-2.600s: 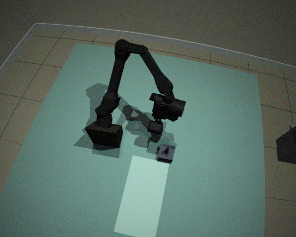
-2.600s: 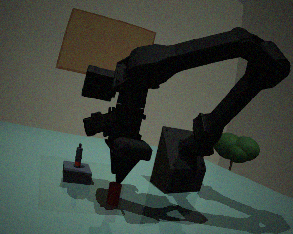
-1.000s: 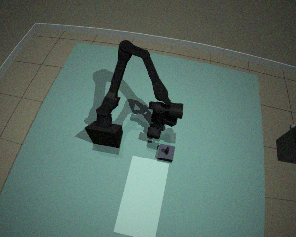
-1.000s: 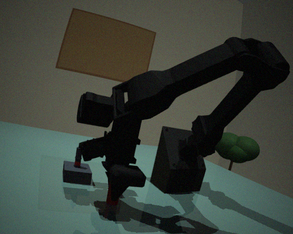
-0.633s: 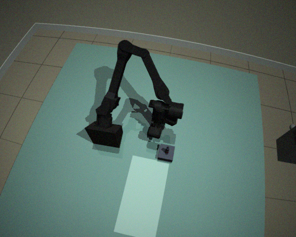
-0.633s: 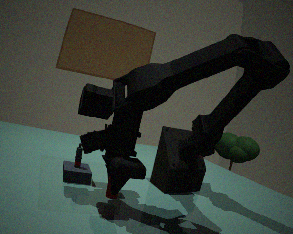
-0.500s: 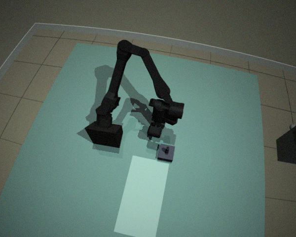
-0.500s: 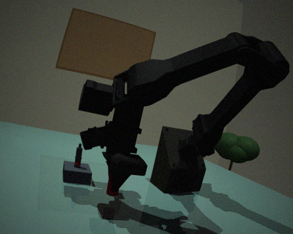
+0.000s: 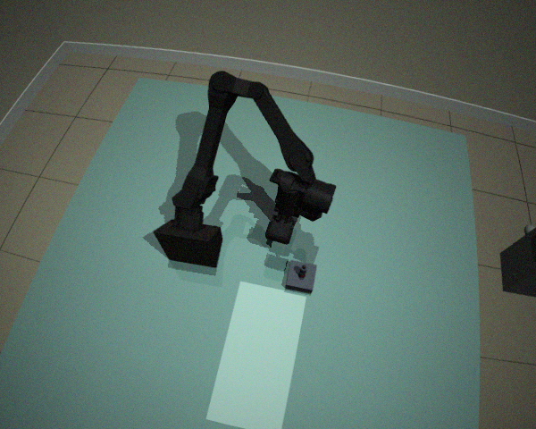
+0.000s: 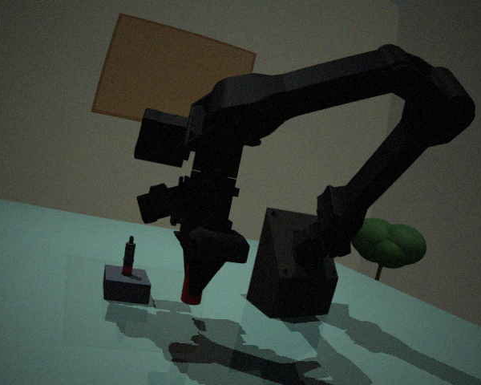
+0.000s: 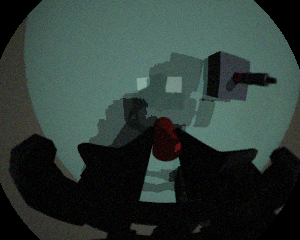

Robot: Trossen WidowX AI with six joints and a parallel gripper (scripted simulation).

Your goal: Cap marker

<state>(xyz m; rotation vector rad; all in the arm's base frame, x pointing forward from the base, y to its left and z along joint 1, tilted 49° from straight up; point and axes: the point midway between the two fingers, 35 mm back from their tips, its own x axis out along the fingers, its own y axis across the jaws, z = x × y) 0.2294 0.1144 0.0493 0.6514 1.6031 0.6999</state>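
Right now my gripper tip is 8 cm short of the dark holder block, 12 cm to the left of it and 5 cm above it. Also, from my gripper tip: red cap: 1 cm above.
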